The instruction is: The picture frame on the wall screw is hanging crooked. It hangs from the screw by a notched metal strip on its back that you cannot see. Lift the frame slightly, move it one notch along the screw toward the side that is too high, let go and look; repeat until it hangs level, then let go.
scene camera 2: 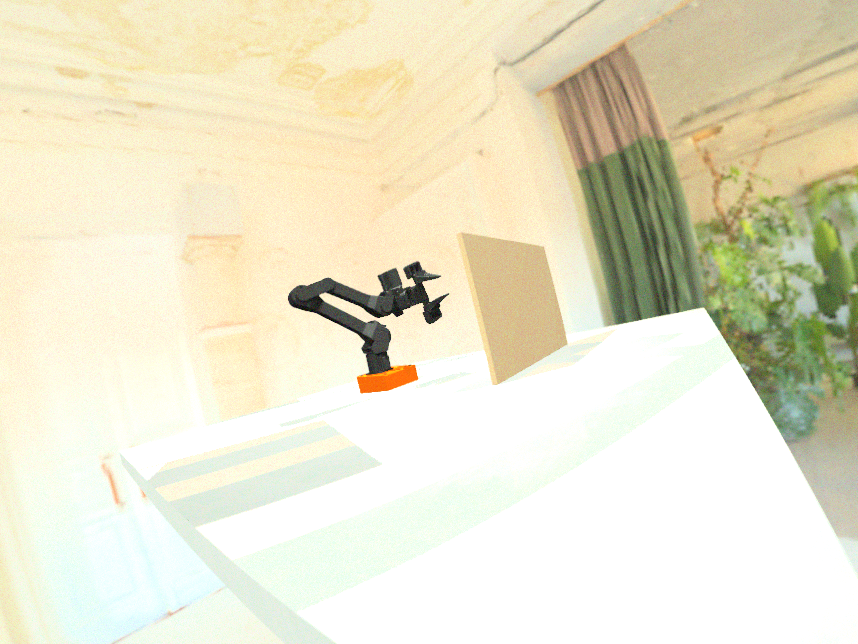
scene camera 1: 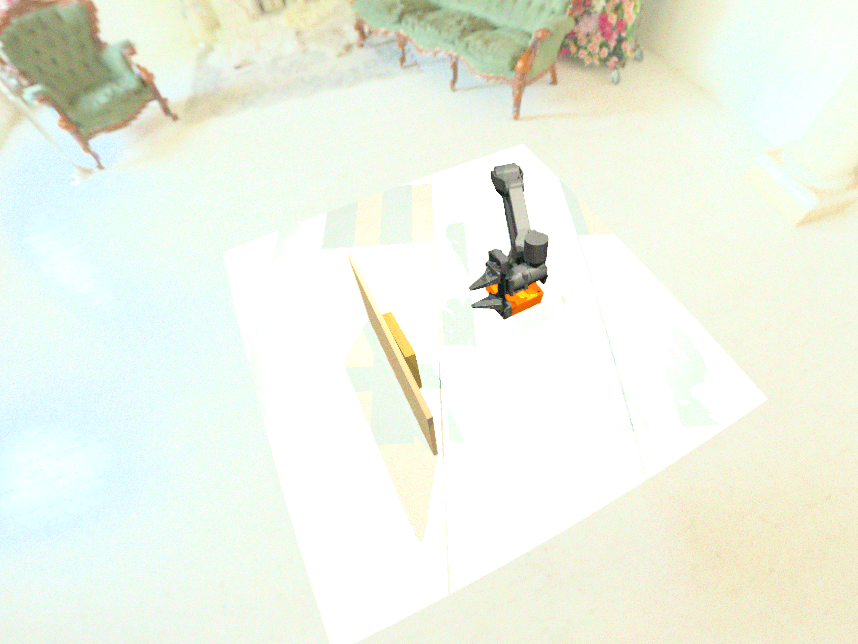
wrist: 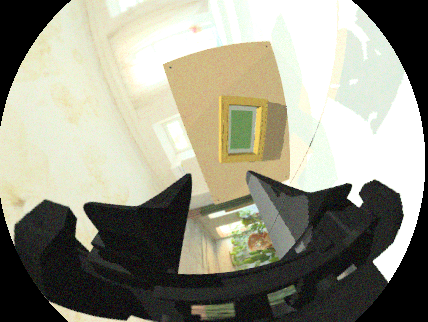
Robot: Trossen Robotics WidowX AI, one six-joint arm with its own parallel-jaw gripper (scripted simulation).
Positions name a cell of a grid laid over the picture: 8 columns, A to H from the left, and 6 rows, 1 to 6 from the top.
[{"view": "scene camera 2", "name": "my gripper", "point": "E3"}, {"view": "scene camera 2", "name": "board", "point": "E3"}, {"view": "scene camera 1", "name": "my gripper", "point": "E3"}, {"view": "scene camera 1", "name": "picture frame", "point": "D4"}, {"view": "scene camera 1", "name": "board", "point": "D4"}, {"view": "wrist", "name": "my gripper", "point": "E4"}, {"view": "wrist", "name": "picture frame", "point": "E3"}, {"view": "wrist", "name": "board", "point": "D2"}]
